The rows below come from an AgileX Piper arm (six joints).
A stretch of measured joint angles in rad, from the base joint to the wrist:
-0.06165, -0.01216, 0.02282, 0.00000, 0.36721, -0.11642
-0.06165, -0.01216, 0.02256, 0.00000, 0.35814, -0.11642
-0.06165, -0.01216, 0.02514, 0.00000, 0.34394, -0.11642
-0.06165, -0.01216, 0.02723, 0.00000, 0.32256, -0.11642
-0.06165, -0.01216, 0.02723, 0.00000, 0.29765, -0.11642
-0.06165, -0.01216, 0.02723, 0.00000, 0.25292, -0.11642
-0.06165, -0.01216, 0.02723, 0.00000, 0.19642, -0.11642
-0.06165, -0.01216, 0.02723, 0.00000, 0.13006, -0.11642
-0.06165, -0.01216, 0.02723, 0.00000, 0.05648, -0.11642
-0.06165, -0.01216, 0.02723, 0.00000, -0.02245, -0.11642
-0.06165, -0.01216, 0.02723, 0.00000, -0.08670, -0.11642
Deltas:
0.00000, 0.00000, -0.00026, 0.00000, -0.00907, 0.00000
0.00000, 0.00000, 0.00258, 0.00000, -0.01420, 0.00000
0.00000, 0.00000, 0.00209, 0.00000, -0.02138, 0.00000
0.00000, 0.00000, 0.00000, 0.00000, -0.02491, 0.00000
0.00000, 0.00000, 0.00000, 0.00000, -0.04473, 0.00000
0.00000, 0.00000, 0.00000, 0.00000, -0.05650, 0.00000
0.00000, 0.00000, 0.00000, 0.00000, -0.06636, 0.00000
0.00000, 0.00000, 0.00000, 0.00000, -0.07358, 0.00000
0.00000, 0.00000, 0.00000, 0.00000, -0.07893, 0.00000
0.00000, 0.00000, 0.00000, 0.00000, -0.06425, 0.00000

